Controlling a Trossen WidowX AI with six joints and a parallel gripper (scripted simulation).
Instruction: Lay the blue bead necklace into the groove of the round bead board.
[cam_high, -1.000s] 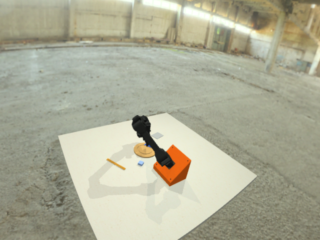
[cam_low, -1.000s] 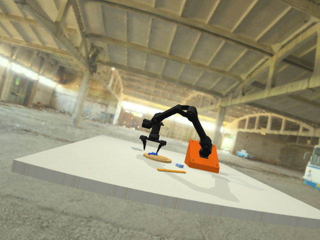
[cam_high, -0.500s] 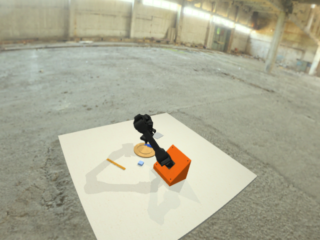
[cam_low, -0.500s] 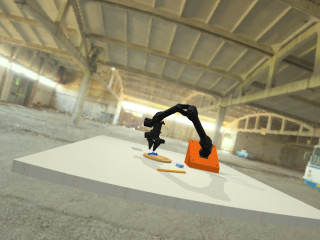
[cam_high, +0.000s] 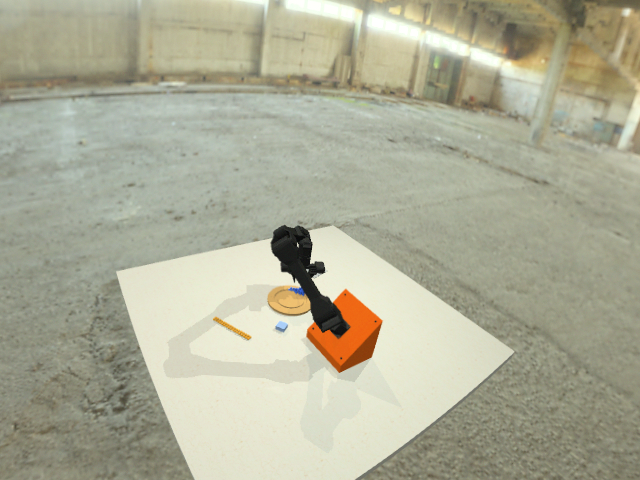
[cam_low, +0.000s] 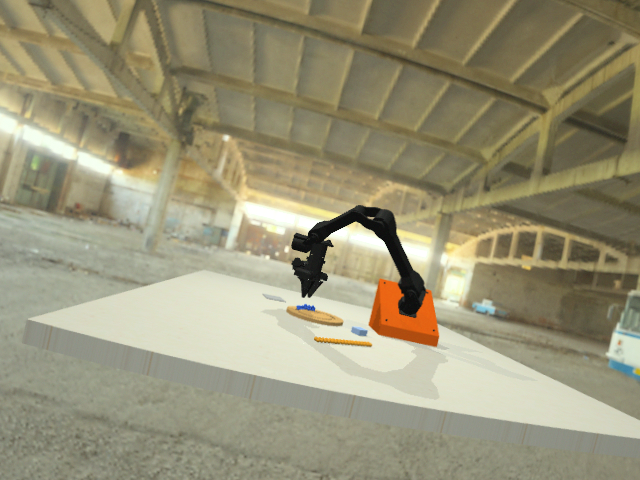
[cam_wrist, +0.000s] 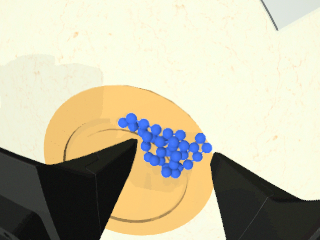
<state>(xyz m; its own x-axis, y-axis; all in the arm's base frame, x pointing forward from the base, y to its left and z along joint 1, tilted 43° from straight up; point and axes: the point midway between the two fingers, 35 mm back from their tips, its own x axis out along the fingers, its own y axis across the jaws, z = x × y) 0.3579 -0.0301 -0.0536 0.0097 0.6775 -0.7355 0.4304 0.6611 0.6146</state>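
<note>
Right now the round tan bead board is 4 cm behind my gripper tip, 7 cm to the left of it and 4 cm below it. The rest, counted from my gripper tip: flat grey tile: 12 cm ahead, 16 cm to the right, 5 cm below; then small light-blue block: 18 cm behind, 19 cm to the left, 4 cm below.
</note>
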